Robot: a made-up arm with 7 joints.
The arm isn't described. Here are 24 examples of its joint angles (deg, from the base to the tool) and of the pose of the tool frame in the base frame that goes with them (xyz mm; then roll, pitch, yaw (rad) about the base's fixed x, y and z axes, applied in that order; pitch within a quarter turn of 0, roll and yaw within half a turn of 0).
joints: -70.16 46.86 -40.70 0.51 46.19 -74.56 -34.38
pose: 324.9 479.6 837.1 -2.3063 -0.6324 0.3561
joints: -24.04 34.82 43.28 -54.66 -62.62 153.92 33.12
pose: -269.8 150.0 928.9 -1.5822 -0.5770 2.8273
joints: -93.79 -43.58 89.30 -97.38 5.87 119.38 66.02
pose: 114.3 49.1 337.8 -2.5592 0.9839 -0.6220
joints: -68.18 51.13 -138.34 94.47 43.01 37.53 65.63
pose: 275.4 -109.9 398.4 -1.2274 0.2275 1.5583
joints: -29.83 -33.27 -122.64 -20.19 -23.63 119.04 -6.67
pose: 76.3 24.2 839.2 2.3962 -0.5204 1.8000
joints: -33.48 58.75 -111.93 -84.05 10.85 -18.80 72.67
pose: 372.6 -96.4 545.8 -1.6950 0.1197 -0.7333
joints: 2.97 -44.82 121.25 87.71 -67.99 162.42 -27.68
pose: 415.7 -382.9 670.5 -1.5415 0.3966 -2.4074
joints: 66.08 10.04 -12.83 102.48 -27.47 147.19 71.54
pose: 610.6 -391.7 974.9 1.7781 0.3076 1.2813
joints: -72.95 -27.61 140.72 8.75 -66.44 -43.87 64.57
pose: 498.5 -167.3 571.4 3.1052 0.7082 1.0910
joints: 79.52 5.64 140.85 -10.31 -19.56 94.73 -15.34
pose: 165.8 -226.5 730.1 -0.1693 0.7260 -1.5004
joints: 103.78 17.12 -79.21 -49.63 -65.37 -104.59 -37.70
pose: 379.9 -92.2 245.4 2.6257 0.0239 -0.6400
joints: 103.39 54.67 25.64 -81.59 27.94 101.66 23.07
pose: -162.9 -316.7 430.6 -2.6224 0.6916 2.8927
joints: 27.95 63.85 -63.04 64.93 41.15 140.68 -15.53
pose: 489.4 291.7 1161.6 -2.3358 -0.7765 0.6099
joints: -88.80 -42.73 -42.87 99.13 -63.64 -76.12 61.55
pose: -83.6 294.3 1043.6 -2.7334 -0.0491 -2.2421
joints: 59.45 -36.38 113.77 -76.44 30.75 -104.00 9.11
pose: 286.1 132.3 497.0 -2.7973 0.6769 0.2830
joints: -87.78 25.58 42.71 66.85 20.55 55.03 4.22
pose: 436.1 358.4 619.7 -0.4473 -0.4433 0.0129
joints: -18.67 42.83 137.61 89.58 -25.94 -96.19 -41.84
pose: 8.9 25.5 452.0 -1.6390 0.5781 -2.4889
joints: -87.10 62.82 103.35 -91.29 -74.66 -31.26 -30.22
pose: -11.3 173.5 501.8 3.0891 -0.3594 -0.0114
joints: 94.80 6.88 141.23 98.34 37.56 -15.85 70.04
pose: 179.8 50.8 911.4 2.4408 0.9859 -1.0704
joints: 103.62 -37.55 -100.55 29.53 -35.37 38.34 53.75
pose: 289.3 289.0 299.6 -2.3633 -0.9804 1.1029
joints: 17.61 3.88 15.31 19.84 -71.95 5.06 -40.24
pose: 560.4 -214.9 1082.2 0.1775 0.0033 0.4298
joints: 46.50 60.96 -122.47 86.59 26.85 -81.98 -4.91
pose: 441.4 -99.4 610.8 -1.4985 0.7158 -2.2824
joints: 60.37 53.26 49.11 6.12 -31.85 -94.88 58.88
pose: -208.5 -96.0 1113.9 1.9583 0.1464 -2.1133
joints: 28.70 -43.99 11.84 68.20 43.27 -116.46 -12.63
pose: 502.3 -301.9 1144.7 1.0869 -1.1160 1.8383
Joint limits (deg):
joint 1: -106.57..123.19
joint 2: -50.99..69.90
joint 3: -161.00..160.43
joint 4: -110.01..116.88
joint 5: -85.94..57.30
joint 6: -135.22..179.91
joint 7: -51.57..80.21
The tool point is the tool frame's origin. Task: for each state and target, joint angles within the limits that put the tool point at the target. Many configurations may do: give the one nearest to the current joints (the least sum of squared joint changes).
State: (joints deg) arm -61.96 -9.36 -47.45 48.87 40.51 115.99 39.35
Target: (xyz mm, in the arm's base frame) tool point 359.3 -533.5 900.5
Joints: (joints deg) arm -13.10 -41.78 -57.90 56.45 41.14 102.31 39.62
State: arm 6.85 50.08 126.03 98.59 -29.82 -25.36 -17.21
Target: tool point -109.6 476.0 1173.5
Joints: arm 21.60 39.37 95.71 92.28 -48.84 9.04 -20.45
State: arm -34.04 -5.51 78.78 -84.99 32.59 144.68 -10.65
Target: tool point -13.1 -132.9 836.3
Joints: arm -31.57 -27.07 99.69 -47.54 57.09 150.96 -17.19
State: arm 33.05 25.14 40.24 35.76 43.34 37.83 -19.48
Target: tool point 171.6 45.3 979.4
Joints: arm 8.71 43.48 53.88 44.91 52.70 34.11 -17.84
